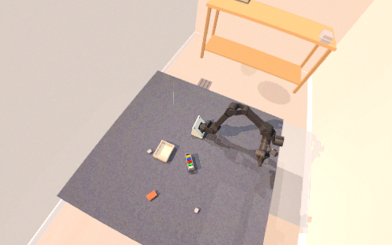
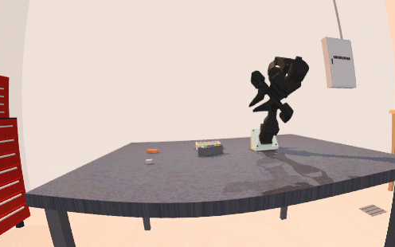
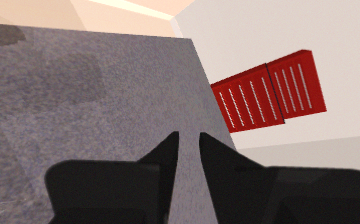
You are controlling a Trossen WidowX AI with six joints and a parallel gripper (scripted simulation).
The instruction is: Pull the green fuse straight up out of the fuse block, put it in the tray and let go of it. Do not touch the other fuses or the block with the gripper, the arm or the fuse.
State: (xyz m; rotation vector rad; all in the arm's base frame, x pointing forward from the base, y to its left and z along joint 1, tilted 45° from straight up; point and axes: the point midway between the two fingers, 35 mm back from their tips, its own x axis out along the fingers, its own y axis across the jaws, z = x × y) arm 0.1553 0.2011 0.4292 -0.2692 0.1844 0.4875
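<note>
Now: gripper tip 410 mm to the left of the green fuse, 170 mm above it and 120 mm short of it. From my gripper tip the other things lie so: orange block (550 mm to the right, 410 mm ahead, 190 mm below); tray (620 mm to the right, 200 mm below, 110 mm ahead).
</note>
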